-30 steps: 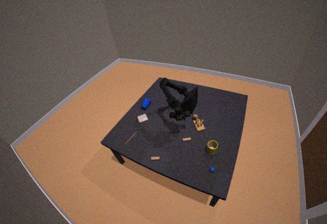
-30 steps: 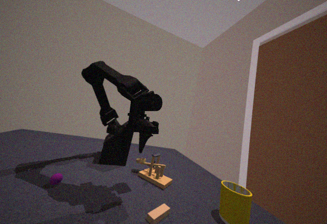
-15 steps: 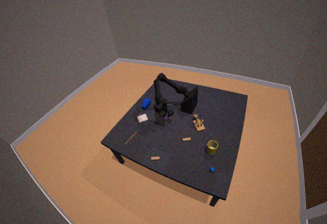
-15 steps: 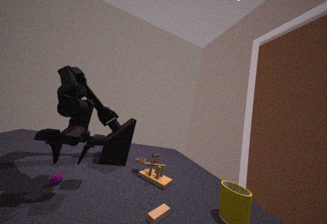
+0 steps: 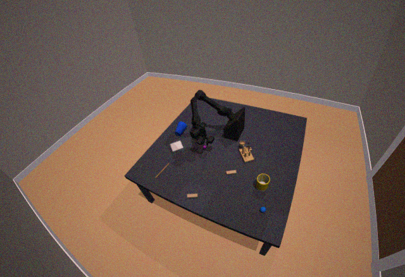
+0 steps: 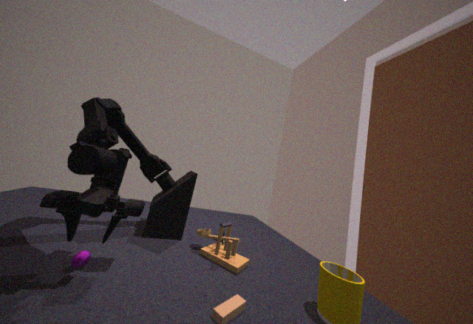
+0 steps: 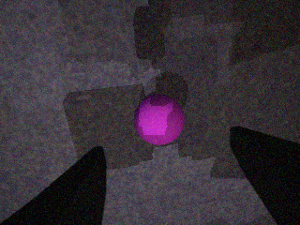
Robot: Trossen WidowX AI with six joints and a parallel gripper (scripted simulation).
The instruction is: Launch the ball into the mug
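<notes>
The purple ball lies 40 mm below my gripper tip. From my gripper tip the other things lie so: thin stick (350 mm ahead, 220 mm to the right, 50 mm below); white square (60 mm ahead, 260 mm to the right, 50 mm below); catapult (80 mm behind, 350 mm to the left).
</notes>
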